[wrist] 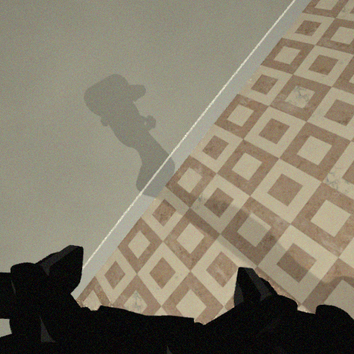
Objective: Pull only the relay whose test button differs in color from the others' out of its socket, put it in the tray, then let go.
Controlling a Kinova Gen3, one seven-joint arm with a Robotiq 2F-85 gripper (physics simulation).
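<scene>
My gripper (158, 274) is open, with its two black fingers wide apart at the bottom of the wrist view and nothing between them. The relays, their sockets and the tray do not show in this view, so I cannot tell where the gripper is relative to them.
A plain grey-green wall (60, 150) fills the upper left. A pale baseboard (234, 102) with a bright edge runs diagonally along it. A floor of brown and cream square tiles (287, 189) lies at the right. A shadow of the arm falls across wall and floor.
</scene>
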